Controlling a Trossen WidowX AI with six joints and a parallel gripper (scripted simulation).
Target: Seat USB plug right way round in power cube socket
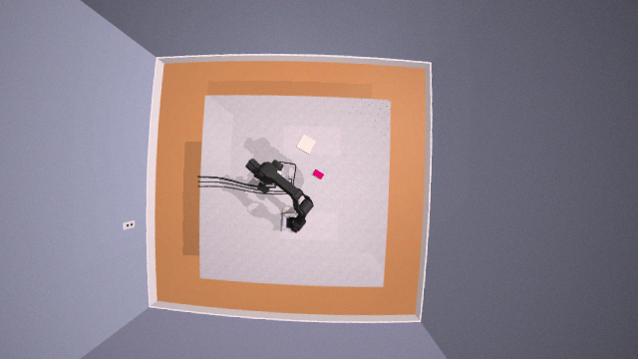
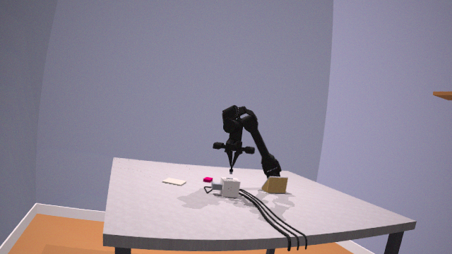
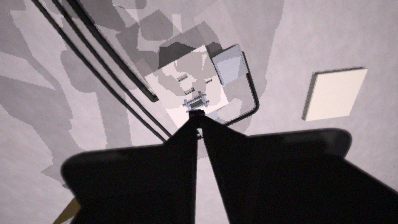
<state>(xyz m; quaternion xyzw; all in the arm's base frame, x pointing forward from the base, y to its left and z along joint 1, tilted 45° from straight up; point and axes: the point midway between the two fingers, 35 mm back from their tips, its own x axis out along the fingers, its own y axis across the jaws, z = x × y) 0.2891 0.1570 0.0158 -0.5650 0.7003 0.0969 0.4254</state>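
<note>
My gripper tip is now 20 mm above the black USB plug. The rest, counted from my gripper tip: cream flat card 230 mm ahead, 170 mm to the right, 130 mm below; then magenta block 30 mm ahead, 260 mm to the right, 130 mm below.
</note>
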